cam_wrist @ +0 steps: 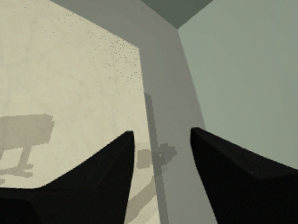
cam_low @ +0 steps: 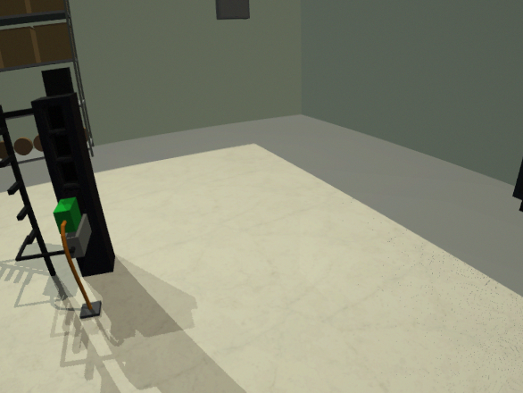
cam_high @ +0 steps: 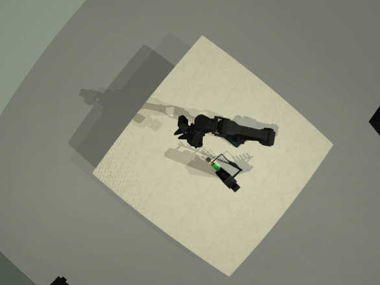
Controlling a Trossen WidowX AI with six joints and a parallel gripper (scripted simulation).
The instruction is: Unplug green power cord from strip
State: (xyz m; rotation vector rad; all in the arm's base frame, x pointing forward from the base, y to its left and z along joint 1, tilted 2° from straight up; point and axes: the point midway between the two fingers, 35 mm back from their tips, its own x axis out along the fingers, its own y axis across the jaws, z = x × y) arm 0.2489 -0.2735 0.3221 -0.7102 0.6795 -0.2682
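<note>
The green plug lies 310 mm to the left of my gripper tip, 210 mm below it and 20 mm behind it. Also, from my gripper tip: anchor plate: 360 mm below, 250 mm to the left, 20 mm behind.
</note>
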